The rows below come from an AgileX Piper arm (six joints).
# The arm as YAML. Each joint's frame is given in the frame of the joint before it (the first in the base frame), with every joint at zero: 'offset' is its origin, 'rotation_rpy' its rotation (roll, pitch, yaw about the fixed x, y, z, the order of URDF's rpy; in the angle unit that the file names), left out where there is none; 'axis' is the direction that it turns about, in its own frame. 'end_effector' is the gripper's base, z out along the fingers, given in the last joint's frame.
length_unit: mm
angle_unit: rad
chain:
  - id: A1
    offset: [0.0, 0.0, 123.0]
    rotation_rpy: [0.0, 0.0, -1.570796]
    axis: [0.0, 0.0, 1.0]
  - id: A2
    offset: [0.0, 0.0, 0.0]
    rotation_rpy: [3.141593, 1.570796, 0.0]
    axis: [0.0, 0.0, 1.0]
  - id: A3
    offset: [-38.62, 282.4, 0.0]
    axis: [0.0, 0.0, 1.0]
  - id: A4
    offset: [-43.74, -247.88, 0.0]
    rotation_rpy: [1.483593, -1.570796, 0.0]
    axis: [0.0, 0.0, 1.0]
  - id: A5
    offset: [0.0, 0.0, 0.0]
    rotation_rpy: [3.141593, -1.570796, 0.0]
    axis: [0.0, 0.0, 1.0]
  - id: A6
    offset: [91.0, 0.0, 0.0]
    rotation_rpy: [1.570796, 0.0, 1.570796]
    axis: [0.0, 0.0, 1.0]
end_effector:
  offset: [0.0, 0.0, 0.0]
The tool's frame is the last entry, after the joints.
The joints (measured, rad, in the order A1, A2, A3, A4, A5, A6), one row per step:
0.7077 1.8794 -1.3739 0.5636 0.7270 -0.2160
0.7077 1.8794 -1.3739 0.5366 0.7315 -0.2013
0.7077 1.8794 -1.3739 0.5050 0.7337 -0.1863
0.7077 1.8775 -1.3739 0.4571 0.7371 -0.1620
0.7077 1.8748 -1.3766 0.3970 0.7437 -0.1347
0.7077 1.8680 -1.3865 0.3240 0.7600 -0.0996
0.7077 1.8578 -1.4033 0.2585 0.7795 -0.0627
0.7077 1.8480 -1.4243 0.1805 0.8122 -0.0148
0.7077 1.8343 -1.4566 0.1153 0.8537 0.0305
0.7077 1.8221 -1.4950 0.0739 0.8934 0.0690
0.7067 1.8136 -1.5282 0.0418 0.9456 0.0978
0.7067 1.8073 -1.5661 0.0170 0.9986 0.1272
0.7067 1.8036 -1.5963 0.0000 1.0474 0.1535
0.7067 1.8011 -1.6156 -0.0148 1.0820 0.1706
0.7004 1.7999 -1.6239 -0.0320 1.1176 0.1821
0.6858 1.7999 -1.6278 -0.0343 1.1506 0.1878
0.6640 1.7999 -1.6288 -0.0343 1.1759 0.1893
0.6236 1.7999 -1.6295 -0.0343 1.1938 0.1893
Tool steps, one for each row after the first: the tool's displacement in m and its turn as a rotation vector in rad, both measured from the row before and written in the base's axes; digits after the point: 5 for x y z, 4 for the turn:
0.00027 -0.00140 -0.00091 -0.0188 -0.0043 0.0010
0.00061 -0.00158 -0.00094 -0.0210 -0.0089 0.0014
0.00085 -0.00254 -0.00058 -0.0304 -0.0146 0.0003
0.00131 -0.00305 0.00022 -0.0374 -0.0212 0.0032
0.00169 -0.00364 0.00345 -0.0426 -0.0272 0.0032
0.00193 -0.00310 0.00696 -0.0323 -0.0288 -0.0031
0.00209 -0.00413 0.00758 -0.0442 -0.0265 -0.0093
0.00194 -0.00356 0.01242 -0.0314 -0.0269 -0.0150
0.00162 -0.00211 0.01403 -0.0119 -0.0211 -0.0204
0.00031 -0.00308 0.01079 -0.0218 -0.0032 -0.0172
0.00007 -0.00228 0.01136 -0.0153 -0.0006 -0.0209
-0.00053 -0.00216 0.00835 -0.0146 0.0074 -0.0214
-0.00046 -0.00196 0.00530 -0.0144 0.0044 -0.0144
0.00058 -0.00458 0.00167 -0.0266 0.0113 -0.0162
0.00179 -0.00611 0.00008 -0.0188 0.0220 -0.0208
0.00354 -0.00788 -0.00045 -0.0148 0.0192 -0.0241
0.00795 -0.01328 -0.00029 -0.0104 0.0137 -0.0410

